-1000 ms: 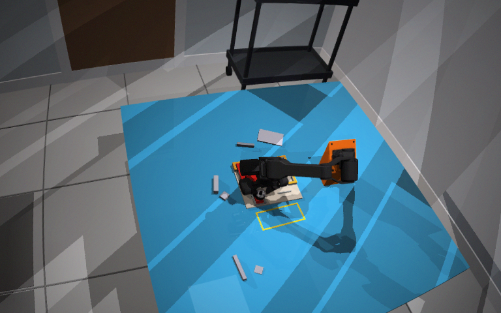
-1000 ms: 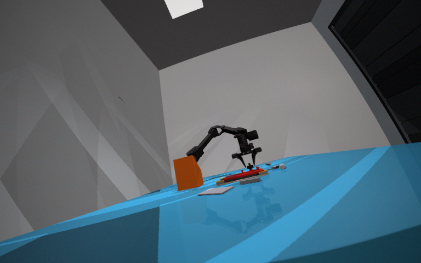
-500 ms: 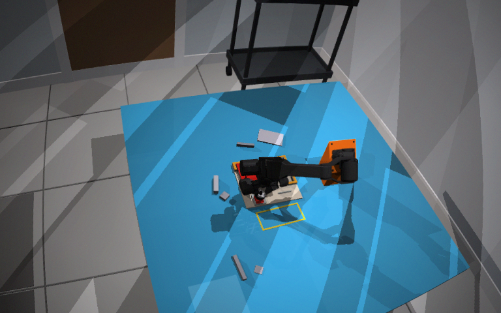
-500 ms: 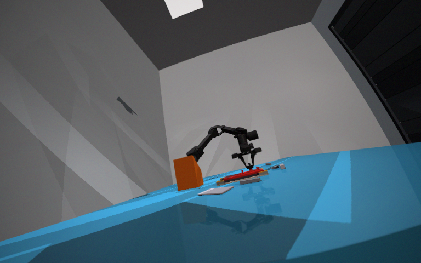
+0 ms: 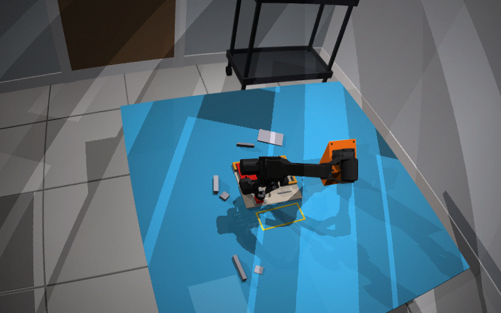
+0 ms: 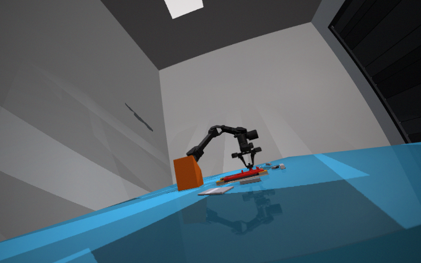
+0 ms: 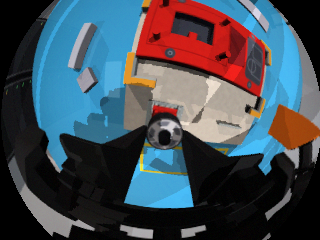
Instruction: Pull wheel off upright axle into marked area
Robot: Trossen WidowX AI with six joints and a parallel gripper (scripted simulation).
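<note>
My gripper tip is now 10 mm above the upright axle. From my gripper tip the other things lie so: grey wheel (right at my gripper tip).
</note>
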